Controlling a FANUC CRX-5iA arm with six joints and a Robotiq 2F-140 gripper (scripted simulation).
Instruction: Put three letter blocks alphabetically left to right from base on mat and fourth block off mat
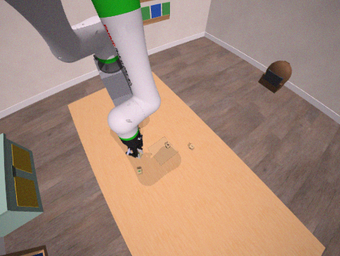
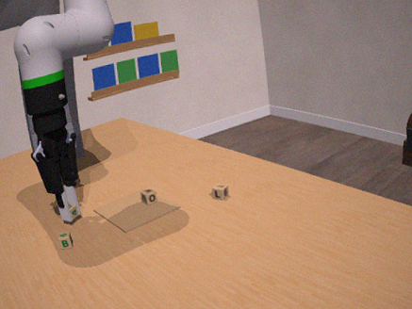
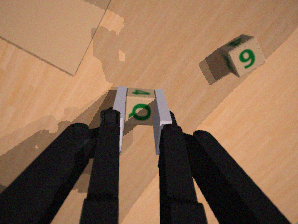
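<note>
The thin tan mat lies 130 mm to the left of my hand, 60 mm ahead of it and 50 mm below it.
</note>
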